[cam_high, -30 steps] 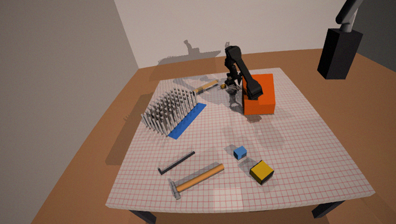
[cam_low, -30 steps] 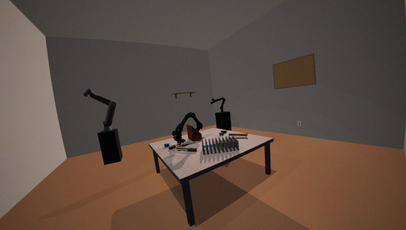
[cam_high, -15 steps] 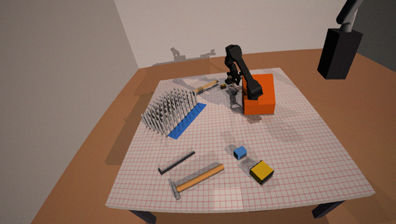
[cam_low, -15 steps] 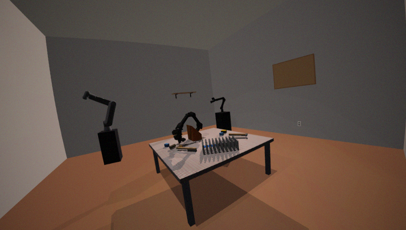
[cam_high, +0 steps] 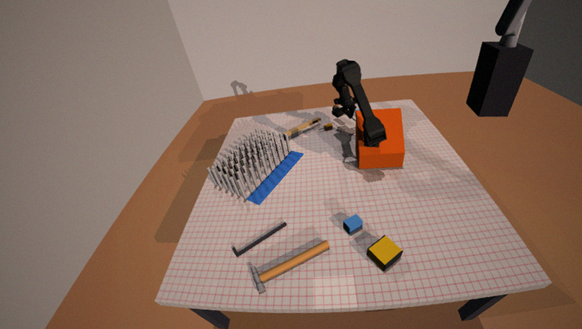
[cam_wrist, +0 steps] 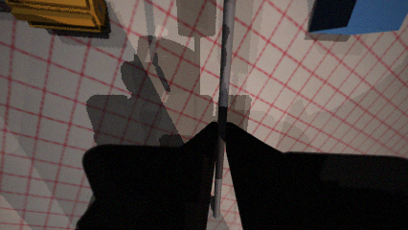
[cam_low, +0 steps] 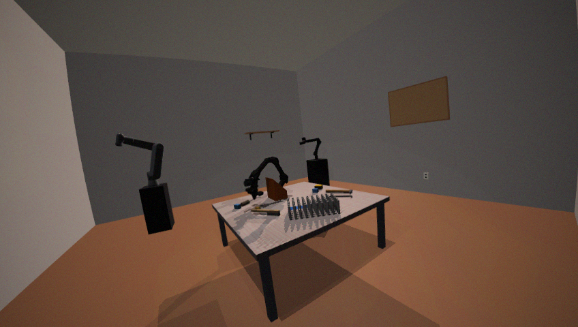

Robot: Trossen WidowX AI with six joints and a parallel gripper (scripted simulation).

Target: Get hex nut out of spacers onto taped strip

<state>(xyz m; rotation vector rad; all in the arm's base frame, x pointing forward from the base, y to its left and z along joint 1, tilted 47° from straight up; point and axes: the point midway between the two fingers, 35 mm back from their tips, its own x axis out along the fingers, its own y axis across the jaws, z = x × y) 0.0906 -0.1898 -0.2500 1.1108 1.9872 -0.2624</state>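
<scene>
The thin wire tool is 10 mm ahead of my gripper tip and 20 mm to the right of it. From my gripper tip the other things lie so: yellow block: 100 mm behind, 810 mm to the left, 50 mm below; blue taped strip: 360 mm ahead, 410 mm to the left, 70 mm below; yellow piece: 140 mm ahead, 50 mm below.
</scene>
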